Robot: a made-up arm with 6 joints. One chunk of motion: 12 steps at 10 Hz.
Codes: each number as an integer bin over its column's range. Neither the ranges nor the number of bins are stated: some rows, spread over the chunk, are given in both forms.
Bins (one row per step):
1: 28 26 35 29 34 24
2: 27 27 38 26 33 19
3: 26 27 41 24 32 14
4: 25 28 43 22 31 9
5: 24 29 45 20 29 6
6: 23 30 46 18 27 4
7: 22 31 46 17 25 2
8: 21 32 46 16 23 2
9: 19 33 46 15 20 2
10: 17 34 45 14 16 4
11: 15 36 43 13 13 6
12: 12 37 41 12 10 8
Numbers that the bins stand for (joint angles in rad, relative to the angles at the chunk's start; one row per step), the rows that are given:
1: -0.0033 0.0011 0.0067 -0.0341 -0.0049 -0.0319
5: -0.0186 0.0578 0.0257 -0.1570 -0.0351 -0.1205
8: -0.0300 0.1144 0.0276 -0.2116 -0.0713 -0.1402
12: -0.0643 0.2089 0.0181 -0.2662 -0.1497 -0.1106
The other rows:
2: -0.0071 0.0200 0.0124 -0.0751 -0.0110 -0.0565
3: -0.0110 0.0200 0.0181 -0.1024 -0.0170 -0.0811
4: -0.0148 0.0389 0.0219 -0.1297 -0.0230 -0.1057
6: -0.0224 0.0767 0.0276 -0.1843 -0.0471 -0.1303
7: -0.0262 0.0956 0.0276 -0.1979 -0.0592 -0.1402
9: -0.0376 0.1333 0.0276 -0.2252 -0.0894 -0.1402
10: -0.0452 0.1522 0.0257 -0.2389 -0.1135 -0.1303
11: -0.0529 0.1900 0.0219 -0.2525 -0.1316 -0.1205

